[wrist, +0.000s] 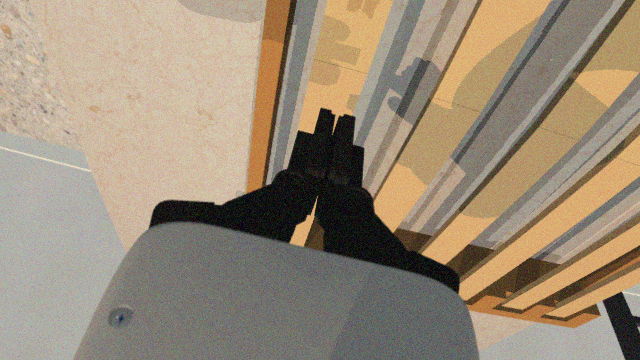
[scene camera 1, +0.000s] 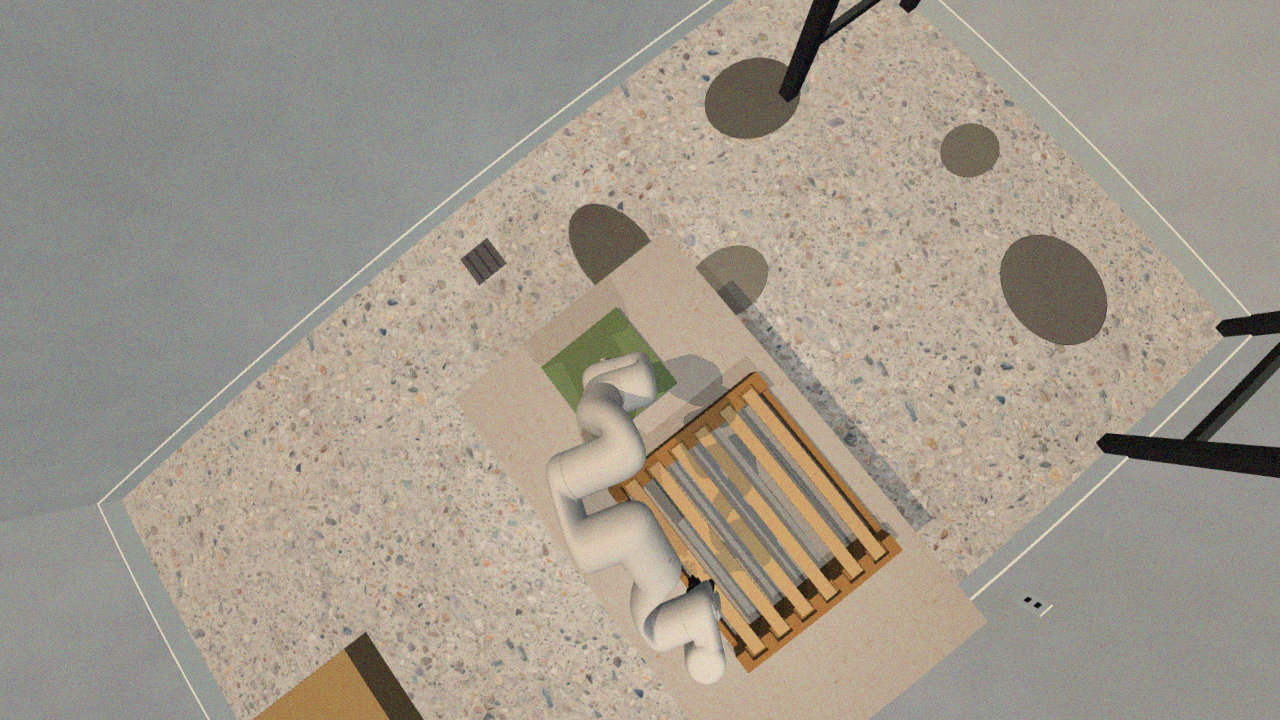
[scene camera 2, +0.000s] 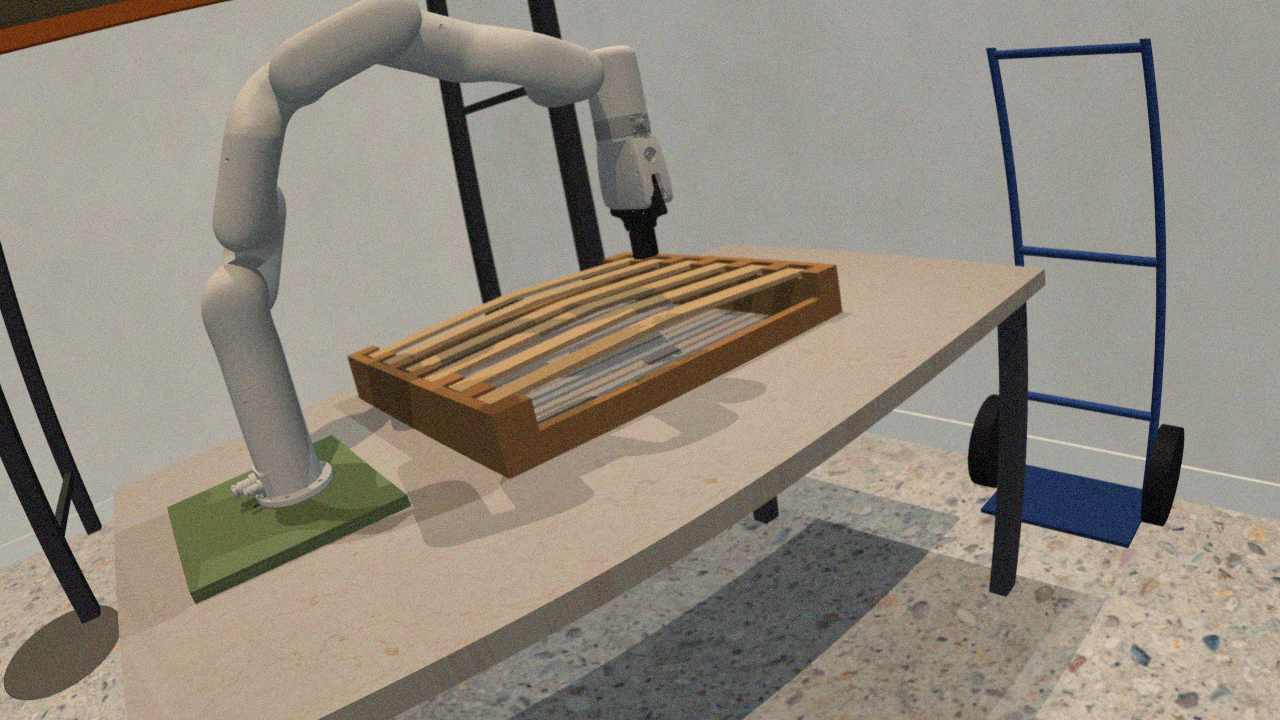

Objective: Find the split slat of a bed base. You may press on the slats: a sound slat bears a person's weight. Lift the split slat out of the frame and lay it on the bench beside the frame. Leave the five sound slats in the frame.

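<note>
The wooden bed frame [scene camera 1: 896, 547] [scene camera 2: 447, 438] [wrist: 261, 120] lies on the bench, with its slats lying side by side across it. The slats look bowed slightly upward. Thin crosswise lines show on several slats in the wrist view; I cannot tell which slat is split. My gripper [scene camera 2: 644, 255] [wrist: 330, 135] is shut and empty, pointing down over the outermost slat [scene camera 1: 754, 649] [scene camera 2: 447, 315] [wrist: 330, 90] on the far side in scene camera 2. I cannot tell whether the fingertips touch it. The arm and gripper hide part of this slat.
The bench [scene camera 1: 930, 608] [scene camera 2: 913, 295] [wrist: 200, 100] extends around the frame. The arm's base stands on a green plate [scene camera 1: 568, 367] [scene camera 2: 210, 555] beside one end of the frame. Beyond the bench stand a blue hand truck [scene camera 2: 1087, 505] and tall black stands [scene camera 2: 577, 197].
</note>
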